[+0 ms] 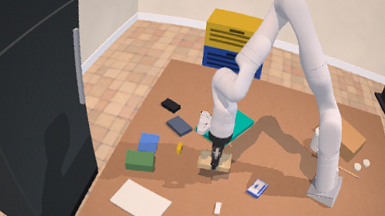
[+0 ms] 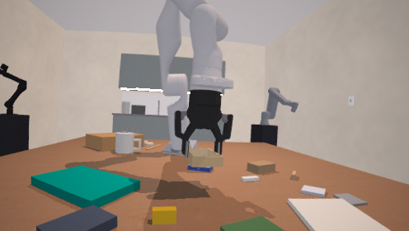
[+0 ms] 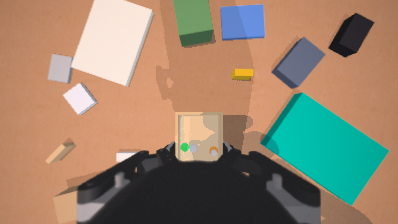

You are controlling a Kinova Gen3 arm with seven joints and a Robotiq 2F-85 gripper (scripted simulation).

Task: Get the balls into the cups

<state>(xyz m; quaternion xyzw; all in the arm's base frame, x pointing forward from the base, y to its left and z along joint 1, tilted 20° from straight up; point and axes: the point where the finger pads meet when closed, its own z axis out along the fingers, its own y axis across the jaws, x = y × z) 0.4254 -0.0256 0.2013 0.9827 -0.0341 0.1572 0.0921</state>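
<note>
My gripper is now 2 cm above the covered wooden puzzle. Also, from my hand: yellow block (13 cm ahead, 11 cm to the right, 8 cm below); then teal slab (5 cm behind, 26 cm to the right, 8 cm below); then green block (27 cm ahead, 1 cm to the right, 7 cm below).
</note>
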